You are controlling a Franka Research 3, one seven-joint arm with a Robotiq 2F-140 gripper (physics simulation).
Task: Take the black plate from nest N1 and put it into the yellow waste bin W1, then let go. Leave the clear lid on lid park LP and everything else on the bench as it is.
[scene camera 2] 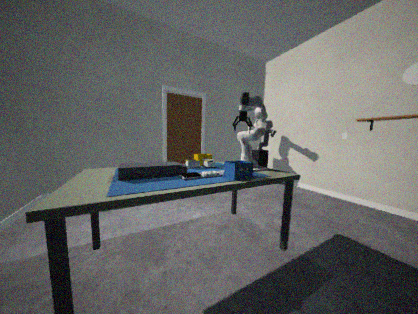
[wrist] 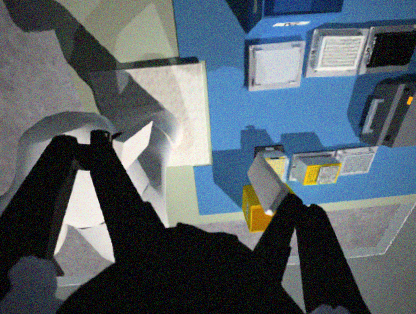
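Observation:
The black plate [wrist: 391, 49] [scene camera 2: 191, 176] sits in a pale nest, at the upper right of the wrist view. The yellow waste bin [wrist: 259, 216] stands near the mat's lower edge in the wrist view, partly hidden by a finger; a yellow shape, apparently this bin, shows at the table's far side in the scene view. A pale tray with a clear-looking cover [wrist: 276, 66], likely the clear lid on its park, lies left of the white plate. My gripper [scene camera 2: 243, 128] [wrist: 203, 149] is open and empty, high above the bench at the robot's side, away from the black plate.
A blue bin [scene camera 2: 238, 170] [wrist: 302, 6] stands beyond the plate row. A white plate [wrist: 340, 50] adjoins the black one. A long dark device [scene camera 2: 150, 172] [wrist: 392, 115] stands on the blue mat [wrist: 230, 112]. A yellow-topped rack [wrist: 321, 173] stands right of the yellow bin.

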